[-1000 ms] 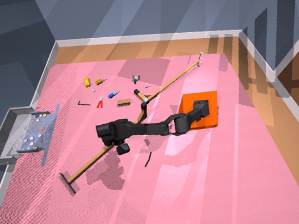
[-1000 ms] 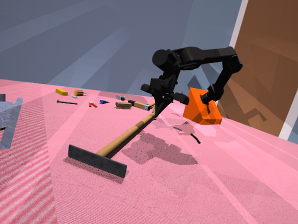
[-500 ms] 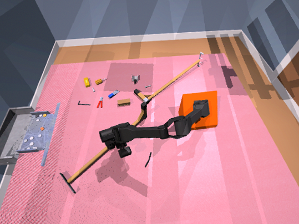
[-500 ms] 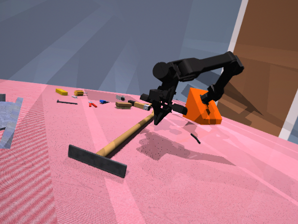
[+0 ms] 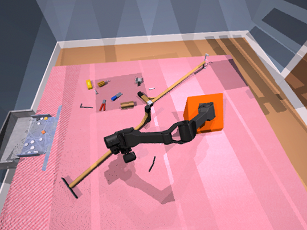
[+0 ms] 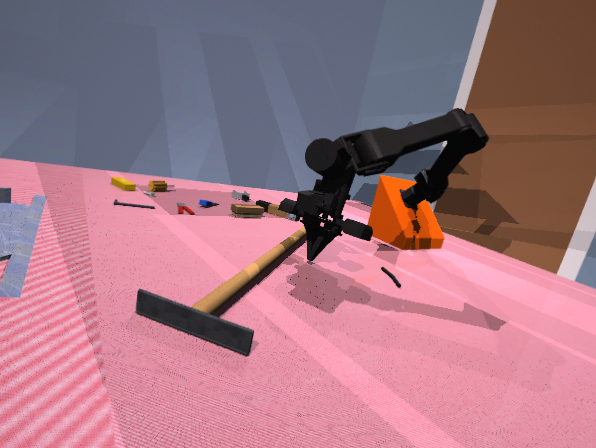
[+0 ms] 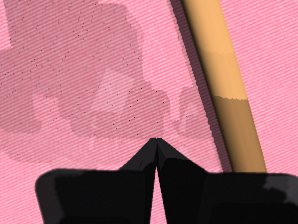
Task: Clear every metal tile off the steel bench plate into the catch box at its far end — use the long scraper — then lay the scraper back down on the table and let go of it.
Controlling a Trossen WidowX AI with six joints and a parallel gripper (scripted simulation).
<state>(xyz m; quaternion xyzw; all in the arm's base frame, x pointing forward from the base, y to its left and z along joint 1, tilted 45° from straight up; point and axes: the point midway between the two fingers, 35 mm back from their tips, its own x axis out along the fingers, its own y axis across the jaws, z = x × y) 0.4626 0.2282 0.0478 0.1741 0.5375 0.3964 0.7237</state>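
Now: gripper tip 60 mm short of the long scraper, 50 mm below it and 30 mm to the left of it. The rest, counted from my gripper tip: wooden block: 340 mm to the right, 10 mm behind; then black strip: 160 mm behind, 70 mm to the left, 10 mm below; then blue tool: 430 mm to the right, 70 mm ahead.
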